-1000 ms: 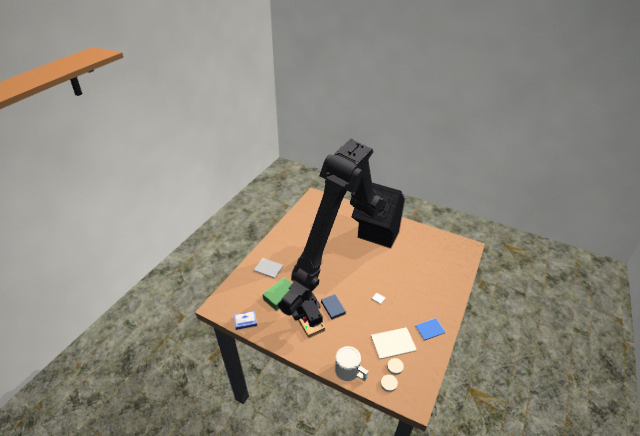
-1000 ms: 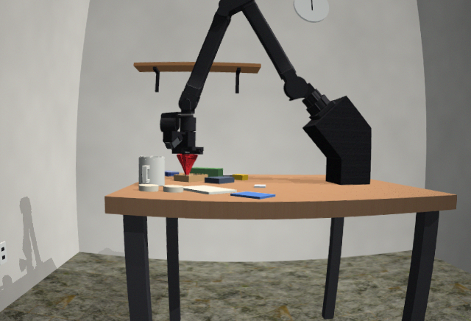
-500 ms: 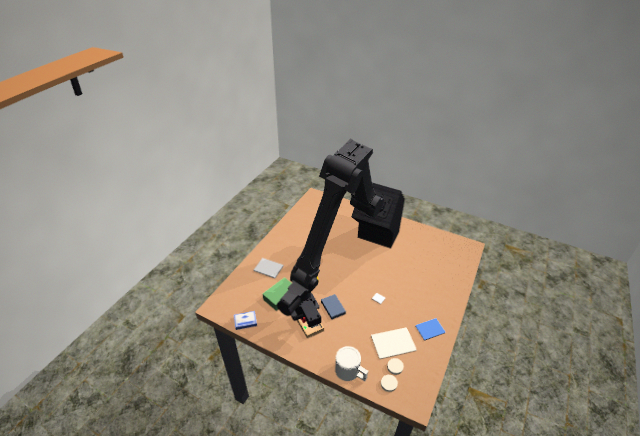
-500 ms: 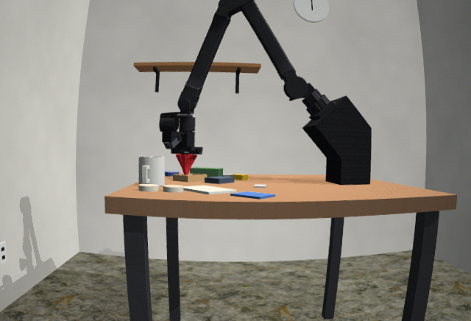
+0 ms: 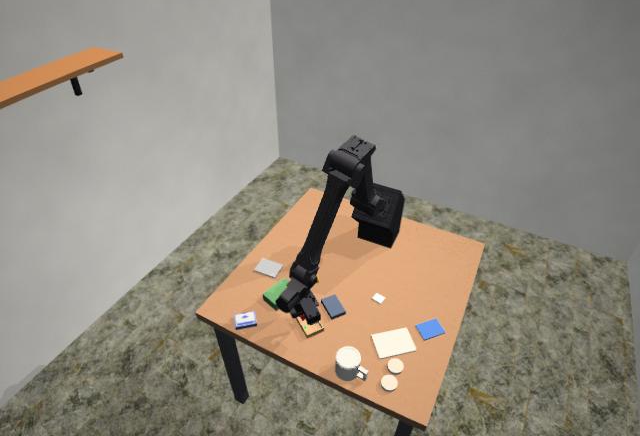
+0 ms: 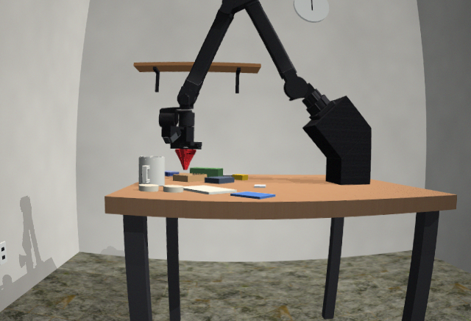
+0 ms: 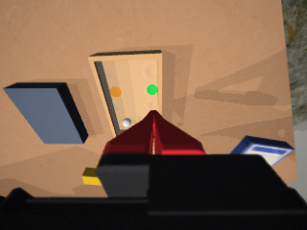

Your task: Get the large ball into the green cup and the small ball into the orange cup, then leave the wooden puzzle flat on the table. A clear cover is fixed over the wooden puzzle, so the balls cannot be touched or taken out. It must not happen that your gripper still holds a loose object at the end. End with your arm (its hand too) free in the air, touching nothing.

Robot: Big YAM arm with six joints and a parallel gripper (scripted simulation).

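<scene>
Right now the wooden puzzle is 40 mm below my hand, 20 mm behind it and 10 mm to the left of it. From my hand the other things lie so: yellow block (200 mm behind, 90 mm to the right, 40 mm below); then dark blue block (130 mm behind, 50 mm to the left, 40 mm below); then green block (140 mm to the right, 60 mm behind, 30 mm below).
</scene>
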